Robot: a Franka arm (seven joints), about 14 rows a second.
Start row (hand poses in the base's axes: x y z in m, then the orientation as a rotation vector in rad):
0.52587, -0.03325, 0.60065, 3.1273, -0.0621, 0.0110
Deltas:
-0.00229, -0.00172, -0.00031, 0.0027, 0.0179, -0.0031
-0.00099, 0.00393, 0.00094, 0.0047, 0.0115, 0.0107
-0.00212, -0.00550, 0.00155, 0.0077, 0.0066, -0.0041
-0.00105, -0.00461, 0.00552, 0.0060, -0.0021, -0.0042
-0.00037, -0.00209, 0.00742, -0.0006, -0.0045, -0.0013
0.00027, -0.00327, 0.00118, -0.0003, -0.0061, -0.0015
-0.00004, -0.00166, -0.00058, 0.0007, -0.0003, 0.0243
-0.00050, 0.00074, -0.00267, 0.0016, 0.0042, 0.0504
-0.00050, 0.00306, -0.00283, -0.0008, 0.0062, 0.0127
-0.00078, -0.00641, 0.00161, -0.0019, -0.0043, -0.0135
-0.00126, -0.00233, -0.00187, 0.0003, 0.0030, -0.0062
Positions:
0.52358, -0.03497, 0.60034, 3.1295, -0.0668, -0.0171
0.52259, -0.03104, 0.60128, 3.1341, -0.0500, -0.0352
0.52047, -0.03654, 0.60283, -3.1400, 0.0564, 0.0458
0.51942, -0.04115, 0.60835, -3.1338, 0.0627, 0.0426
0.51905, -0.04324, 0.61577, -3.1343, 0.0647, 0.0355
0.51932, -0.04651, 0.61695, -3.1345, 0.0670, 0.0259
0.51928, -0.04817, 0.61637, -3.1346, 0.0289, 0.0256
0.51878, -0.04743, 0.61370, -3.1331, -0.0501, 0.0325
0.51828, -0.04437, 0.61087, -3.1334, -0.0700, 0.0423
0.51750, -0.05078, 0.61248, -3.1357, -0.0489, 0.0356
0.51624, -0.05311, 0.61061, -3.1354, -0.0392, 0.0403

